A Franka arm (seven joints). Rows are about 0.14 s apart.
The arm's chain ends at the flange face. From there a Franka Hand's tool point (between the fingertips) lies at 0.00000 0.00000 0.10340 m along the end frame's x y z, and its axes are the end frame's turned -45 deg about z.
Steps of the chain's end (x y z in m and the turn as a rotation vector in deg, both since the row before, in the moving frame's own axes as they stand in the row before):
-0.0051, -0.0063, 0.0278, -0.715, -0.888, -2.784
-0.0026, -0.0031, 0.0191, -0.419, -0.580, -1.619
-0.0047, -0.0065, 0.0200, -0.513, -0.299, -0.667
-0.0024, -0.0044, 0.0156, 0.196, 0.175, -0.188
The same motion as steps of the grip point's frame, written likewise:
-0.0012, -0.0082, 0.0278, 0.122, -1.133, -2.784
-0.0009, -0.0042, 0.0191, 0.114, -0.706, -1.619
0.0002, -0.0076, 0.0200, -0.151, -0.574, -0.667
0.0019, -0.0048, 0.0156, 0.015, 0.262, -0.188

